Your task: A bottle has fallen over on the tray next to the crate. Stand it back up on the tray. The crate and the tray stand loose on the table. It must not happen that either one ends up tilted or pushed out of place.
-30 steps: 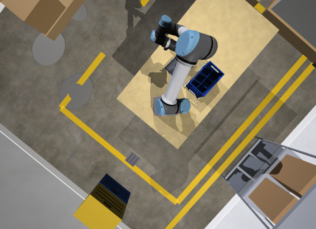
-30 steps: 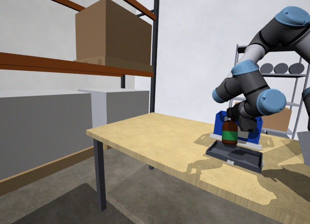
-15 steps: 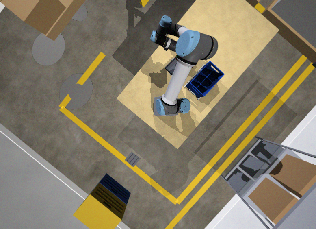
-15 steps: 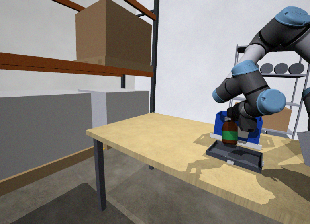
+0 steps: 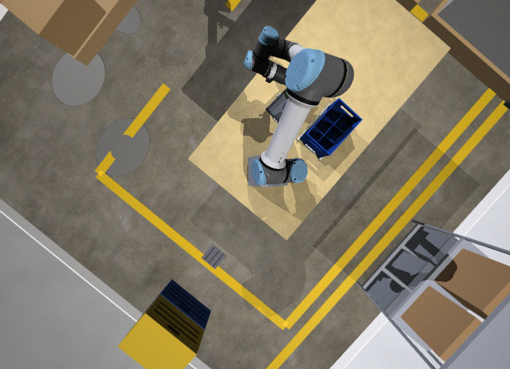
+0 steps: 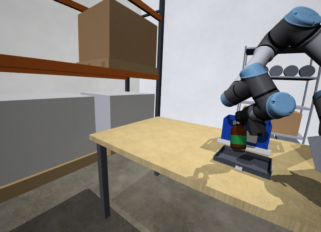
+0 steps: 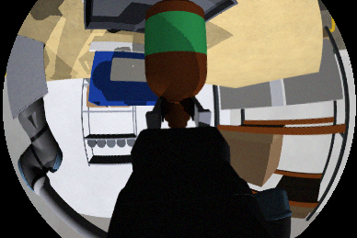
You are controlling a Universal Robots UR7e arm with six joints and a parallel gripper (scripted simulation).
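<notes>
The bottle lies 10 mm to the left of my hand and 50 mm below it. The rest, counted from my hand: dark grey tray (50 mm behind, 190 mm below); then blue crate (40 mm behind, 290 mm to the right, 120 mm below).
</notes>
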